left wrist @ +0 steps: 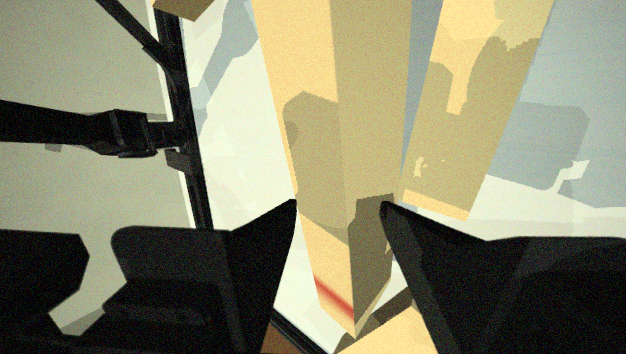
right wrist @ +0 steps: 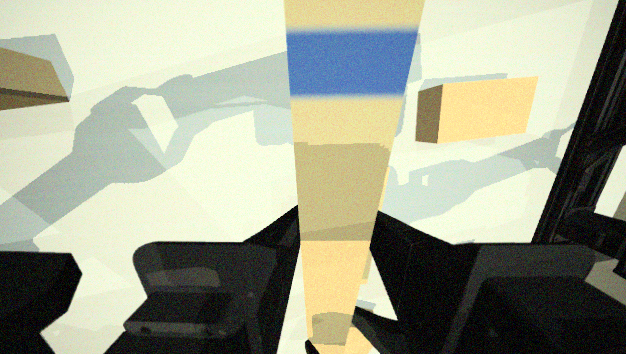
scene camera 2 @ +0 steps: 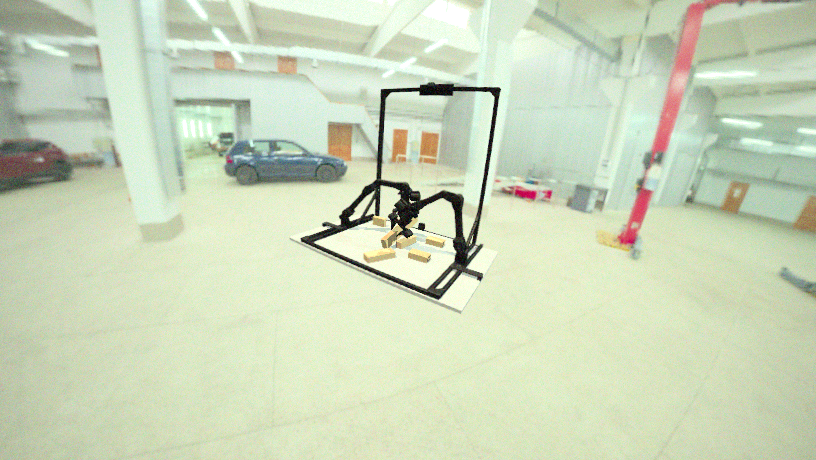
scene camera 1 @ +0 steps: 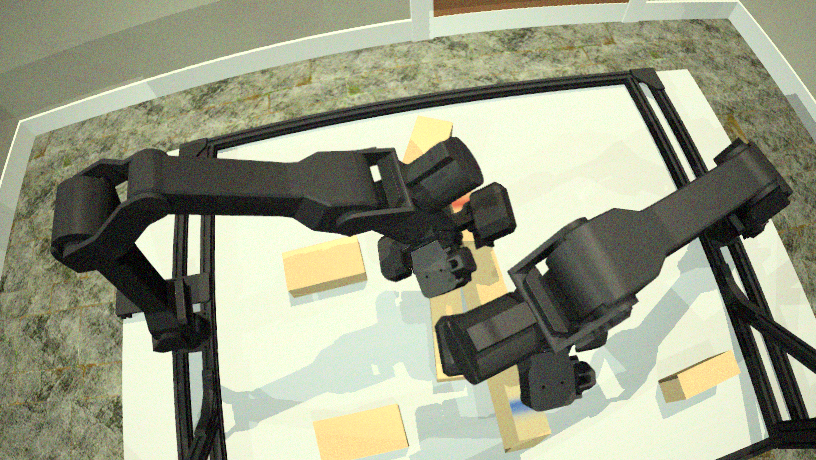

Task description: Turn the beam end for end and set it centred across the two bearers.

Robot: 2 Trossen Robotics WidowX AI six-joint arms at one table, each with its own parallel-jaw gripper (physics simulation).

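Where they show: left gripper, fingertip midpoint: (left wrist: 338,206) (right wrist: 325,322) (scene camera 2: 393,233) (scene camera 1: 475,250); right gripper, fingertip midpoint: (right wrist: 331,211); left arm's base, origin of the base link: (right wrist: 571,223) (scene camera 2: 460,262) (scene camera 1: 191,332); right arm's base, origin of the base link: (left wrist: 181,134) (scene camera 2: 345,225) (scene camera 1: 719,229).
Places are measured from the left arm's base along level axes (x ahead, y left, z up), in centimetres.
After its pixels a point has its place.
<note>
The long tan beam (scene camera 1: 502,385) @[x 43.7, y -16.4, z 12.9 cm] (scene camera 2: 390,237) @[x 43.6, y 9.0, z 6.5 cm] (left wrist: 372,100) @[x 43.4, y -3.3, z 8.0 cm] (right wrist: 345,120) @[x 45.7, y -17.7, z 13.6 cm] has a red band (scene camera 1: 460,201) @[x 45.1, y 10.7, z 6.9 cm] (left wrist: 332,297) @[x 45.6, y 10.4, z 6.9 cm] near its upper end in scene camera 1 and a blue band (scene camera 1: 518,405) @[x 44.8, y -19.2, z 14.1 cm] (right wrist: 350,62) @[x 45.7, y -19.4, z 14.0 cm] near its lower end. My left gripper (left wrist: 338,206) @[x 45.4, y 2.7, z 7.0 cm] is shut on the beam near the red band, a finger against each side, the beam turned edge-on between them. My right gripper (right wrist: 331,211) @[x 45.3, y -12.1, z 9.8 cm] is shut on the beam on the blue-band side; its fingertips are hidden in scene camera 1. I cannot tell which loose blocks are the two bearers.
A long tan block (scene camera 1: 444,337) (left wrist: 465,140) lies beside the beam. Other tan blocks lie at the left (scene camera 1: 324,267) @[x 23.6, y 6.5, z 1.9 cm], lower left (scene camera 1: 361,431) @[x 25.5, y -18.3, z 1.9 cm], right (scene camera 1: 700,377) @[x 74.3, y -22.7, z 4.4 cm] and top (scene camera 1: 429,134) @[x 43.8, y 27.0, z 1.9 cm] in scene camera 1. A black frame (scene camera 1: 422,102) @[x 44.3, y 36.0, z 0.0 cm] edges the table.
</note>
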